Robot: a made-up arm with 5 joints. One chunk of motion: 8 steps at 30 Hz.
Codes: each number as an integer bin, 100 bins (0 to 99) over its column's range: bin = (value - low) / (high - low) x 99, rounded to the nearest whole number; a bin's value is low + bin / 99 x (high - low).
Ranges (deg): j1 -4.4..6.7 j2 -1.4..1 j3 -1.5..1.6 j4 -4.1..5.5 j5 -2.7..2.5
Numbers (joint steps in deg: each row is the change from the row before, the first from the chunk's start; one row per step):
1: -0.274 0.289 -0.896 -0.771 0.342
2: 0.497 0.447 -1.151 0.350 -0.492
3: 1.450 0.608 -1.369 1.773 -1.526
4: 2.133 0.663 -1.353 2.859 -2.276
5: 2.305 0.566 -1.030 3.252 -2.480
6: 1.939 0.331 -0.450 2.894 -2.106
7: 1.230 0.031 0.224 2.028 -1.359
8: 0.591 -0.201 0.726 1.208 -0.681
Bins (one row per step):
1: 37 70 19 34 58
2: 44 76 11 46 42
3: 52 83 4 61 22
4: 58 85 5 72 8
5: 60 81 15 76 4
6: 57 71 34 72 11
7: 50 59 55 63 26
8: 45 49 71 55 38

